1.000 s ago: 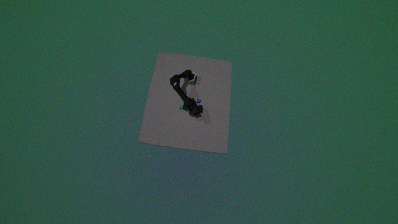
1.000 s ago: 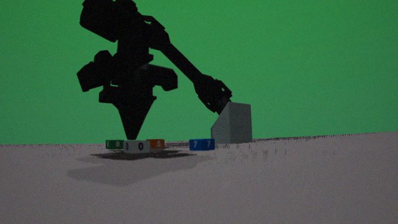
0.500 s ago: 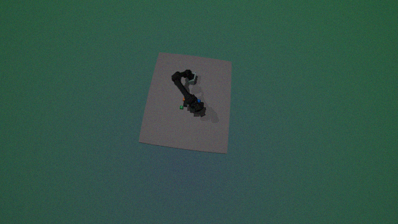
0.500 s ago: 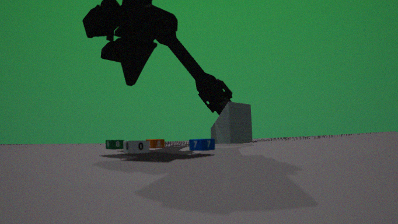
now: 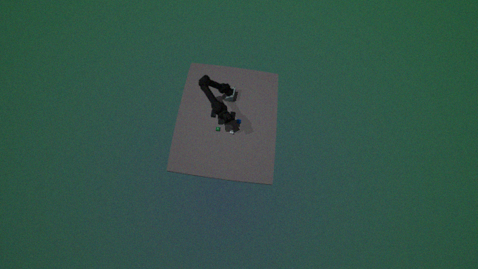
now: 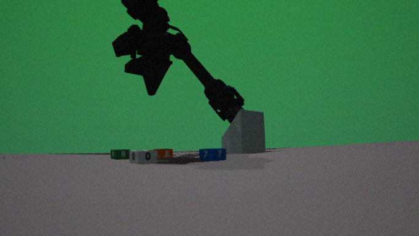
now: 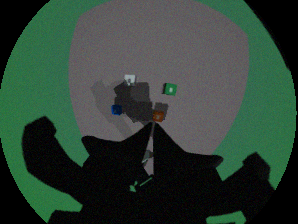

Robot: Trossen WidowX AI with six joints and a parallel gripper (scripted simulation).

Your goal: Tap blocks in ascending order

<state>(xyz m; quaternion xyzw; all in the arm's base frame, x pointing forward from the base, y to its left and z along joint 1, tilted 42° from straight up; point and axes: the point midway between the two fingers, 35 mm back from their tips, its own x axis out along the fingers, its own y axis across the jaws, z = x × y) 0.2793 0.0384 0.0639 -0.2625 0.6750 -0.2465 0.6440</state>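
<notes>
Right now my gripper tip is 40 mm past the orange block, 20 mm to the left of it and 120 mm above it. The rest, counted from my gripper tip: blue block: 50 mm behind, 130 mm to the left, 120 mm below; white block: 60 mm ahead, 90 mm to the left, 120 mm below; green block: 60 mm ahead, 40 mm to the right, 120 mm below.
</notes>
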